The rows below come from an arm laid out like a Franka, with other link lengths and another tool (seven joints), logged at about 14 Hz.
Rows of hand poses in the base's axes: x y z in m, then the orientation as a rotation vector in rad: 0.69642 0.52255 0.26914 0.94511 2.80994 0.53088; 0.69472 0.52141 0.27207 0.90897 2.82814 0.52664; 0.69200 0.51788 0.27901 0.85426 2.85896 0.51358; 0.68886 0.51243 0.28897 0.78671 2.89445 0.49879; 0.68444 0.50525 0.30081 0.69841 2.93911 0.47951; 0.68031 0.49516 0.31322 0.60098 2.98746 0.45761; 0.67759 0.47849 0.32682 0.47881 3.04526 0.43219; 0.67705 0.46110 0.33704 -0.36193 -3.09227 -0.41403; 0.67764 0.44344 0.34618 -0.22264 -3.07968 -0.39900; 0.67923 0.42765 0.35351 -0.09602 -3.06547 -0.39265; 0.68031 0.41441 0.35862 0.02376 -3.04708 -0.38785; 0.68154 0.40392 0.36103 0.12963 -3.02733 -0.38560
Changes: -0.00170 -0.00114 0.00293 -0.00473 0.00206 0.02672; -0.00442 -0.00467 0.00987 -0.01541 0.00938 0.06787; -0.00756 -0.01012 0.01983 -0.02749 0.01769 0.11784; -0.01198 -0.01730 0.03167 -0.04249 0.02966 0.18250; -0.01611 -0.02739 0.04408 -0.05821 0.04549 0.25333; -0.01883 -0.04406 0.05768 -0.07507 0.06762 0.34099; -0.01937 -0.06145 0.06790 -0.08639 0.08715 0.42269; -0.01878 -0.07911 0.07704 -0.09232 0.10064 0.51392; -0.01719 -0.09490 0.08437 -0.09420 0.10783 0.59746; -0.01611 -0.10814 0.08948 -0.09482 0.11413 0.67741; -0.01488 -0.11863 0.09189 -0.09401 0.11842 0.74881
